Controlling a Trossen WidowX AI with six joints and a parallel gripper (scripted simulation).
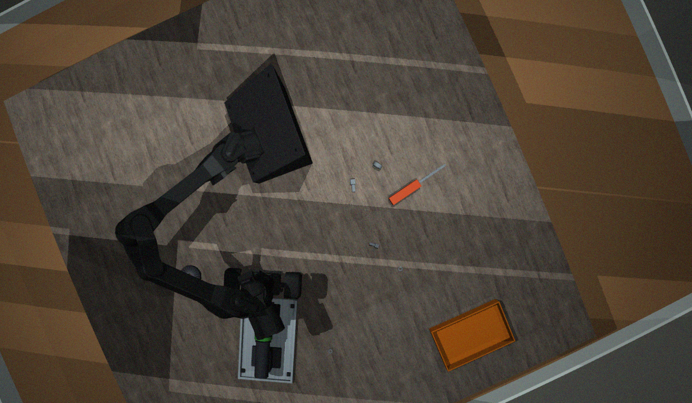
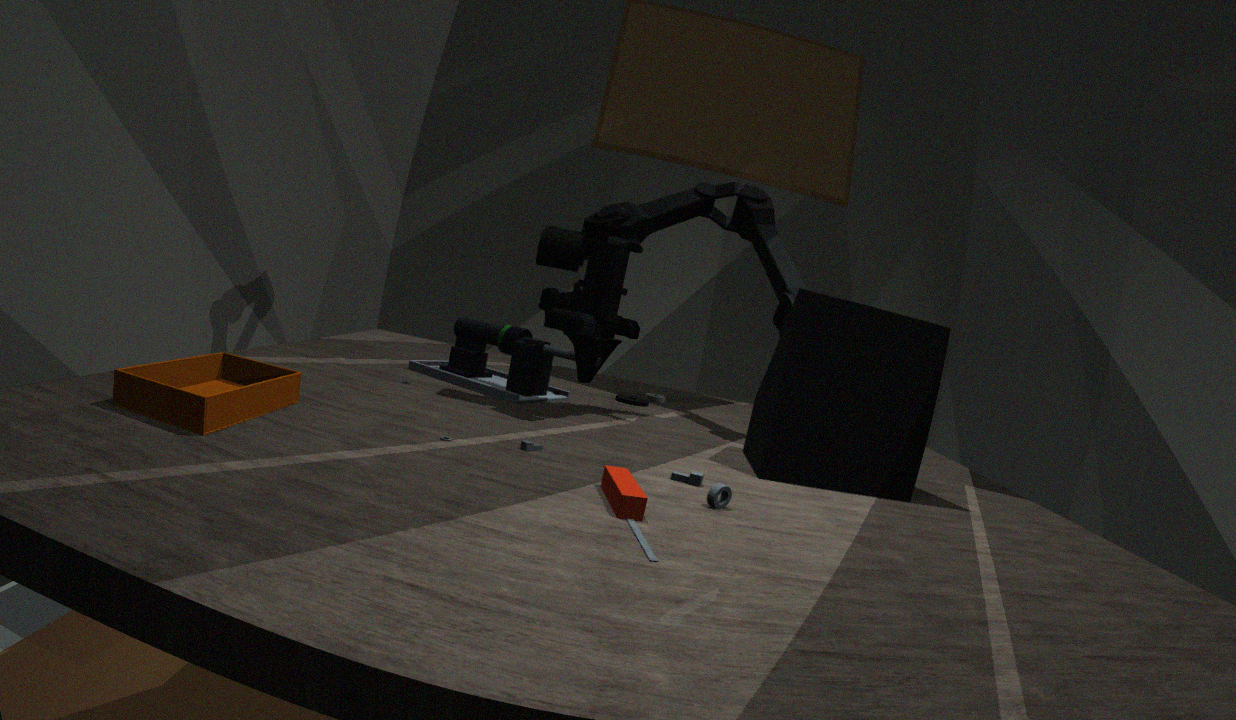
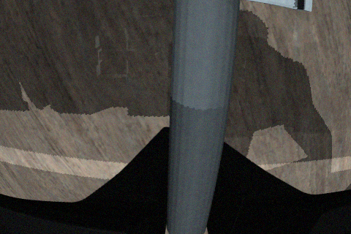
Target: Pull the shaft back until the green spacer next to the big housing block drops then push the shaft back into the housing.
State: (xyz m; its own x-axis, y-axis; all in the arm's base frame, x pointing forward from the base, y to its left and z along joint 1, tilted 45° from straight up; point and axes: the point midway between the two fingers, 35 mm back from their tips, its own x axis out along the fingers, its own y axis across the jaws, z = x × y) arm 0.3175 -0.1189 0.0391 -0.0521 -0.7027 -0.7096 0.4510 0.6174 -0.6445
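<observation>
Now: gripper tip 60 mm short of the grey shaft, 30 mm to the left of it and 30 mm below it. Round my gripper tip: green spacer: 130 mm ahead, 70 mm to the right, 30 mm above; nut: 380 mm to the left, 160 mm behind, 30 mm below; dark round piece: 210 mm to the right, 80 mm behind, 40 mm below.
</observation>
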